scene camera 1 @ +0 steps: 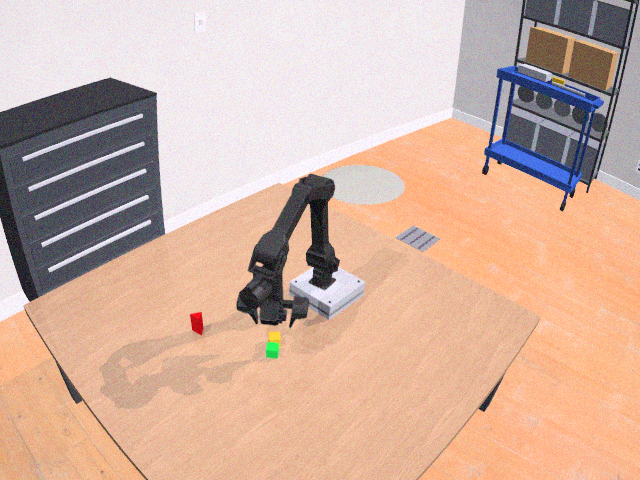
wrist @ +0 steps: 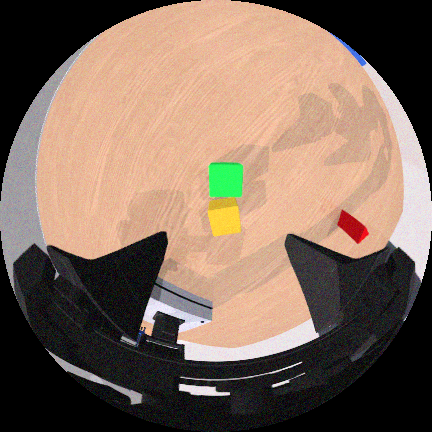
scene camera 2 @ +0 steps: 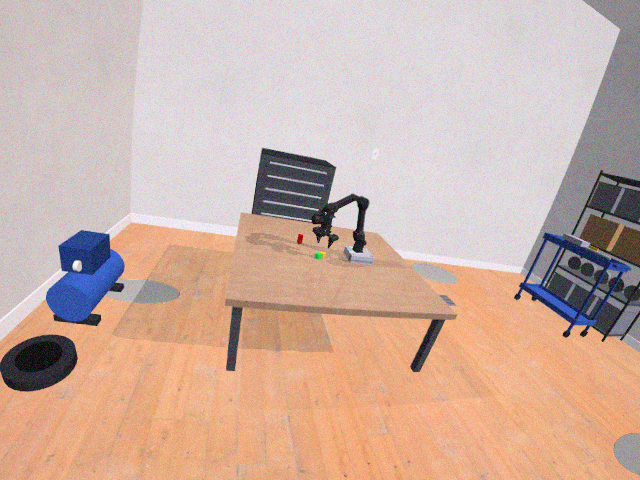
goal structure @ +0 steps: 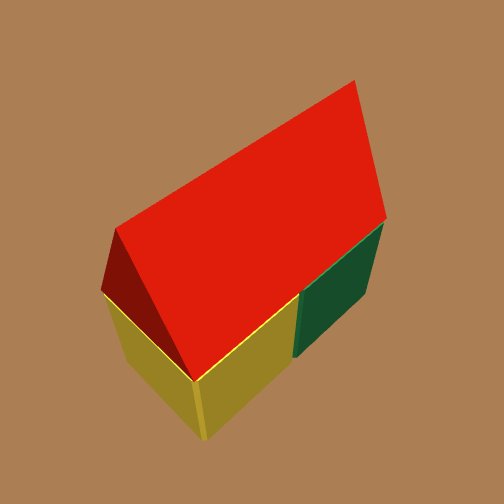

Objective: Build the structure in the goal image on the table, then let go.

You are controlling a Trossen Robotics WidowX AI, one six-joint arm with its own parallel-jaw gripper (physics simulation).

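Frame: origin at the arm's base, x ahead, y left, z up, level; metres.
Seen in the pictures: gripper, between the fingertips: (scene camera 1: pixel 273 325) (wrist: pixel 228 239) (scene camera 2: pixel 323 245); arm's base, origin of its link: (scene camera 1: pixel 322 281) (wrist: pixel 167 318) (scene camera 2: pixel 357 250).
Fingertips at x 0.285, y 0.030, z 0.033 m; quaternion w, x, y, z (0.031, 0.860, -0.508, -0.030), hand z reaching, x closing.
Pixels of each thing's top centre, then the offset from my fingertips to it. Level surfaces: height alone.
- green cube, centre of its top: (wrist: pixel 225 180) (scene camera 1: pixel 272 346) (scene camera 2: pixel 318 253) dx +0.025, dy +0.015, dz -0.055 m
- table, height of its surface: dz -0.088 m
- yellow block, centre of its top: (wrist: pixel 224 221) (scene camera 1: pixel 274 335) (scene camera 2: pixel 323 252) dx -0.014, dy -0.008, dz -0.055 m
- red block, centre of its top: (wrist: pixel 365 234) (scene camera 1: pixel 195 314) (scene camera 2: pixel 300 234) dx +0.100, dy -0.216, dz -0.022 m
A green cube (scene camera 1: pixel 272 350) (scene camera 2: pixel 318 255) (wrist: pixel 226 180) lies on the table (scene camera 1: pixel 361 413) (scene camera 2: pixel 310 284) (wrist: pixel 125 100). A yellow block (scene camera 1: pixel 274 336) (scene camera 2: pixel 324 254) (wrist: pixel 225 220) lies right beside it, on the side nearer the arm's base, turned slightly against it; whether they touch is hard to tell. A red block (scene camera 1: pixel 196 323) (scene camera 2: pixel 299 239) (wrist: pixel 352 226) stands upright on the table, apart from the other two, to the left in the first scene view. My gripper (scene camera 1: pixel 273 322) (scene camera 2: pixel 324 242) (wrist: pixel 228 239) is wide open and empty, above the table near the yellow block.
The arm's light base plate (scene camera 1: pixel 330 299) (scene camera 2: pixel 359 255) stands on the table behind the green and yellow blocks. A dark drawer cabinet (scene camera 1: pixel 98 180) (scene camera 2: pixel 294 186) stands beyond the table. A blue cart (scene camera 1: pixel 537 164) (scene camera 2: pixel 558 304) stands on the floor farther off.
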